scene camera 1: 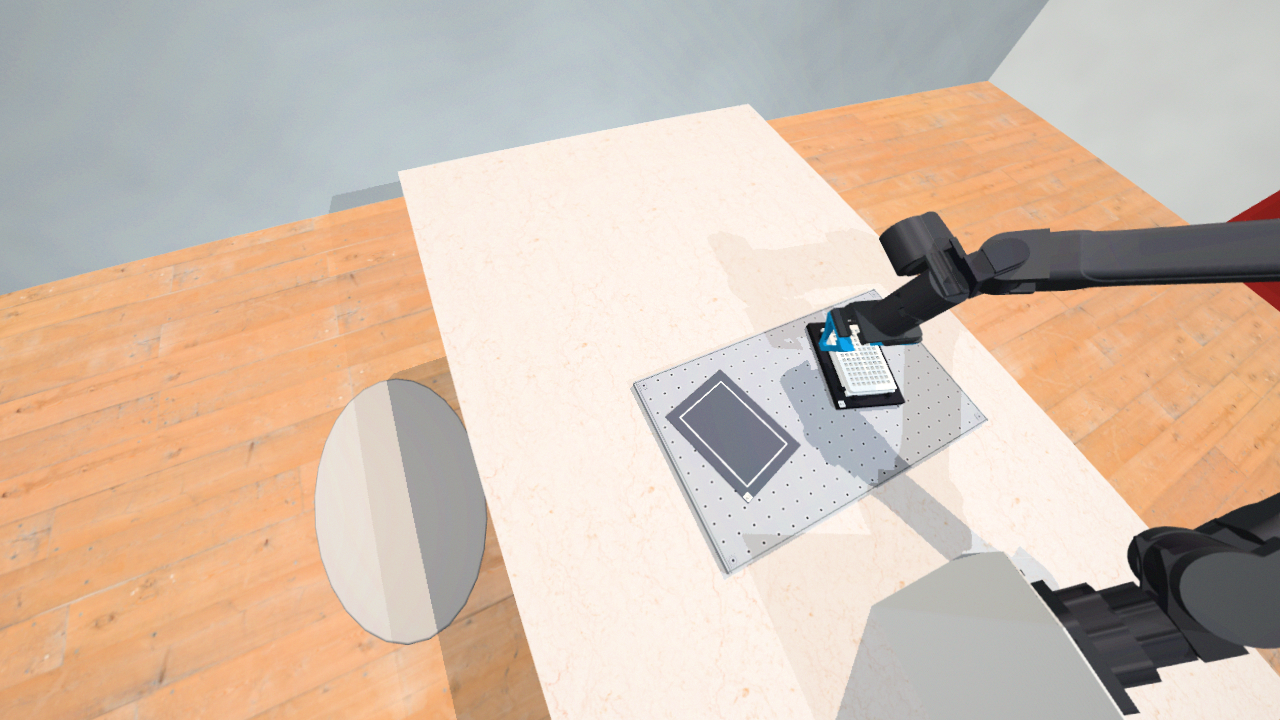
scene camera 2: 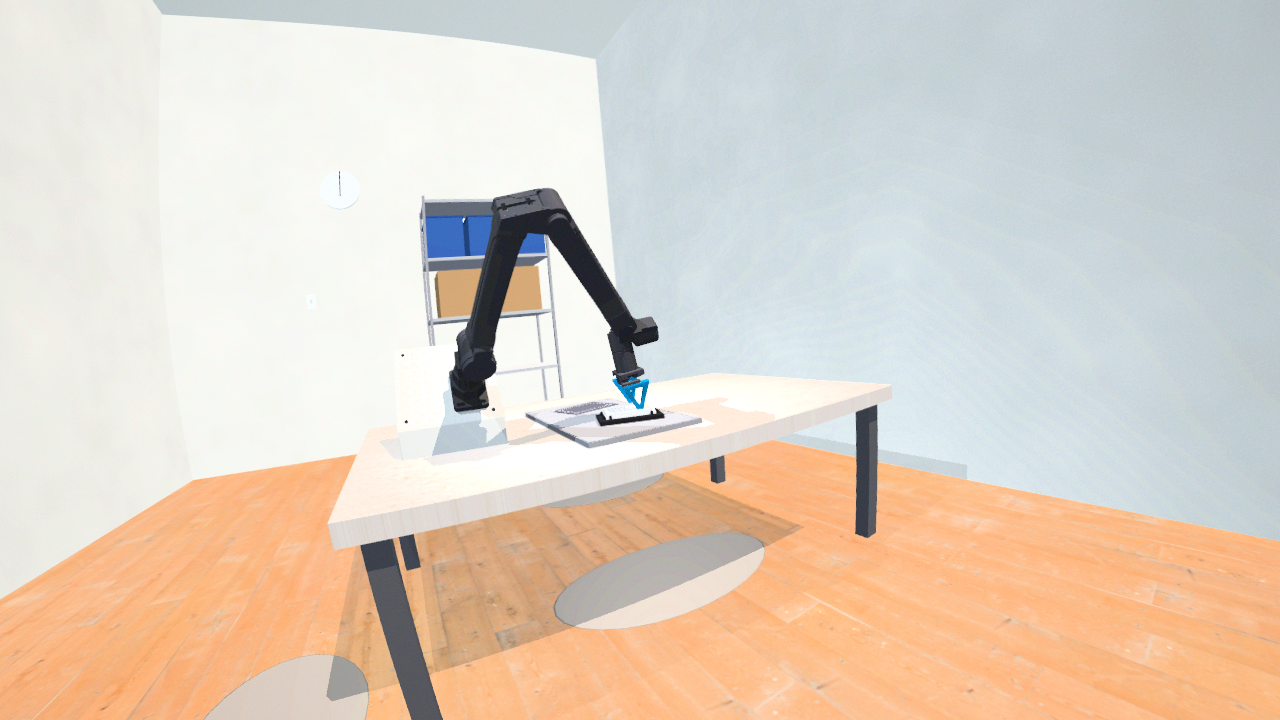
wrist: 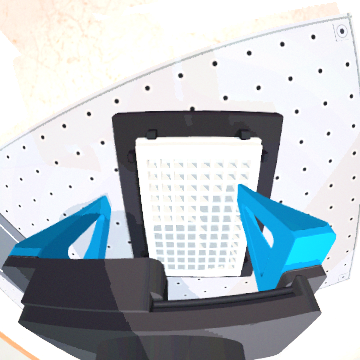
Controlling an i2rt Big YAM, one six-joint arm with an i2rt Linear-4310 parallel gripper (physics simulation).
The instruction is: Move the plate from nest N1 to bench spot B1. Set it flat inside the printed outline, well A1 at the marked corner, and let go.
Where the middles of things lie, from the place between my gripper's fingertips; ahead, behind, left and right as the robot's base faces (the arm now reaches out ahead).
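Relative to the white well plate [scene camera 1: 863,371], my hand is 10 mm to the left of it, 30 mm past it and 10 mm above it. Black flat block [scene camera 1: 830,374], measured from my hand: 10 mm to the right, 30 mm behind, 20 mm below.
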